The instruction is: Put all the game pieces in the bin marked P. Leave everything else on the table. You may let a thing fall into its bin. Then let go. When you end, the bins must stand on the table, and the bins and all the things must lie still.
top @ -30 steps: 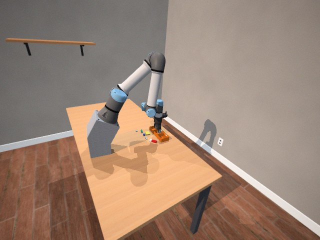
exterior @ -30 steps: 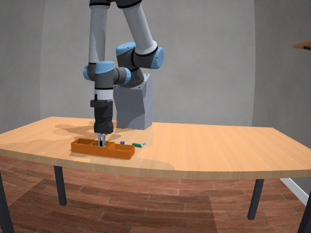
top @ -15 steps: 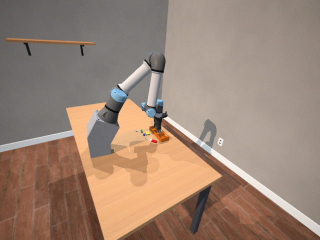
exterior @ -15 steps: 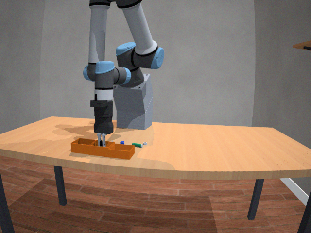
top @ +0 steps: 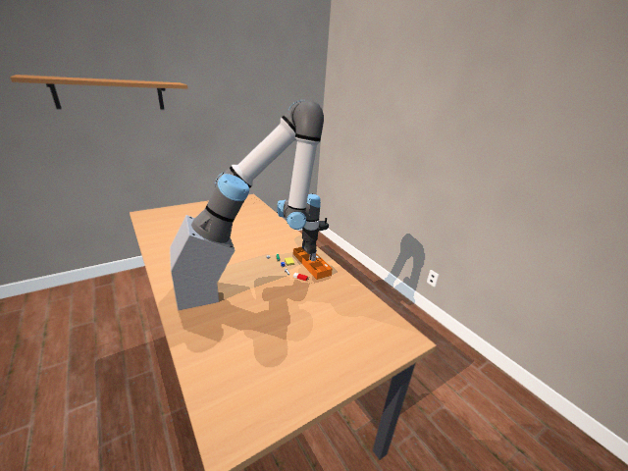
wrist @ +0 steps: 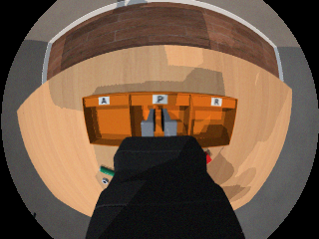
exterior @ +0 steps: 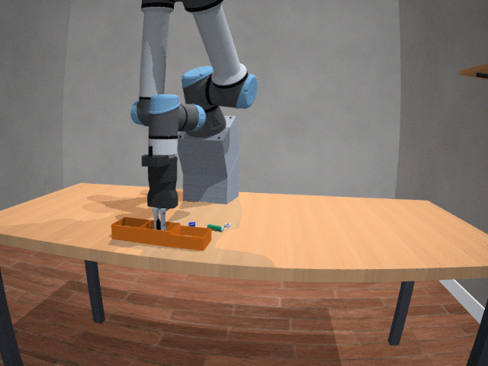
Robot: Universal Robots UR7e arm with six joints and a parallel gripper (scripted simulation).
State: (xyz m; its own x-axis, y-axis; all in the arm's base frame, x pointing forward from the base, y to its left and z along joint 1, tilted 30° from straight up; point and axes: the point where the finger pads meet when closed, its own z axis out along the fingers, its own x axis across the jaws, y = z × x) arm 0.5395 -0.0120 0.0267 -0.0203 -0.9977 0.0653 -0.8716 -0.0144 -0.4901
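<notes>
Right now my hand is 2 cm above the orange bins and 1 cm past it. The rest, counted from my hand: yellow block (10 cm behind, 6 cm to the left, 3 cm below); then blue piece (14 cm behind, 5 cm to the left, 3 cm below); then red-and-white piece (12 cm behind, 7 cm to the right, 3 cm below).
</notes>
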